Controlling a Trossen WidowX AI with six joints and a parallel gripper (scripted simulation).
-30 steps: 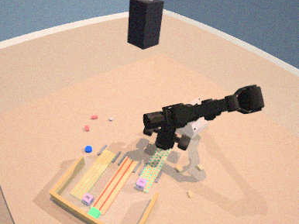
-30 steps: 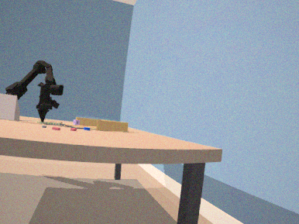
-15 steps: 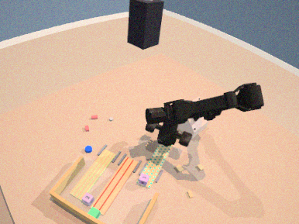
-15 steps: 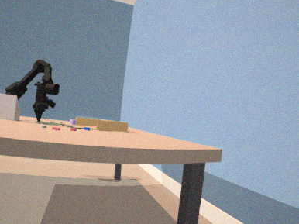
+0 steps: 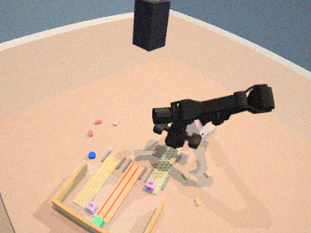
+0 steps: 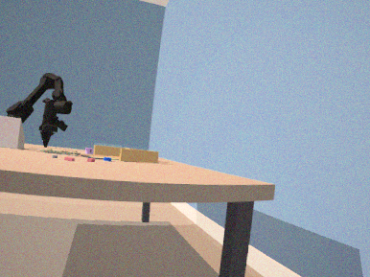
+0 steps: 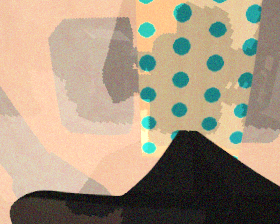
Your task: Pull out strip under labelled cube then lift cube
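The dotted strip is 10 cm ahead of my gripper tip, 3 cm to the left of it and 2 cm below it. The rest, counted from my gripper tip: blue disc: 27 cm ahead, 20 cm to the right, 1 cm below; then grey bit: 28 cm to the right, 8 cm ahead, 1 cm below.
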